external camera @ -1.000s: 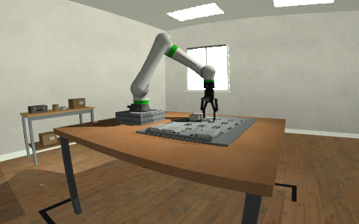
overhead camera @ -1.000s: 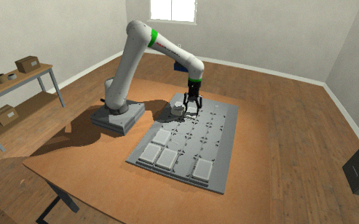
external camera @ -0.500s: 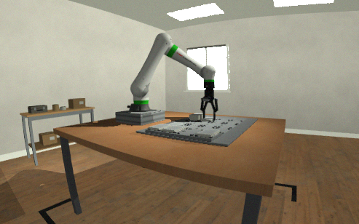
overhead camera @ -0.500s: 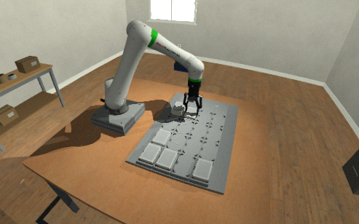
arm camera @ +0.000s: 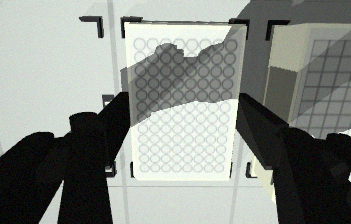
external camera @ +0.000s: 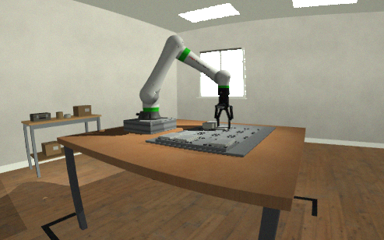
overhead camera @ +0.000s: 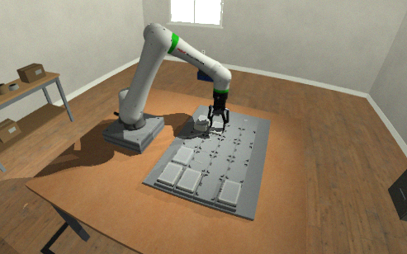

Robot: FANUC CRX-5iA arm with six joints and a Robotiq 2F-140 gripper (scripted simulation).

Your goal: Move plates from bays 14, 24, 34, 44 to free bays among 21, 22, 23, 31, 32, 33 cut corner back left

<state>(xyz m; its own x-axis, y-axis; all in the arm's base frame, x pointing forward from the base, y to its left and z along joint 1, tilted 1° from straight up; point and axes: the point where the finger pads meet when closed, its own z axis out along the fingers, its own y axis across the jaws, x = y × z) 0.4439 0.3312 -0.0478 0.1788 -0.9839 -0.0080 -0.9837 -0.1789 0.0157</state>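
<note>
Now: hand 340 mm to the left of the sealed 96-well plate, 50 mm past it and 20 mm above it. Also, from my hand: bay label 43: 290 mm to the right, 220 mm ahead, 30 mm below; sealed deep-well block: 110 mm behind, 20 mm to the right, 10 mm below.
</note>
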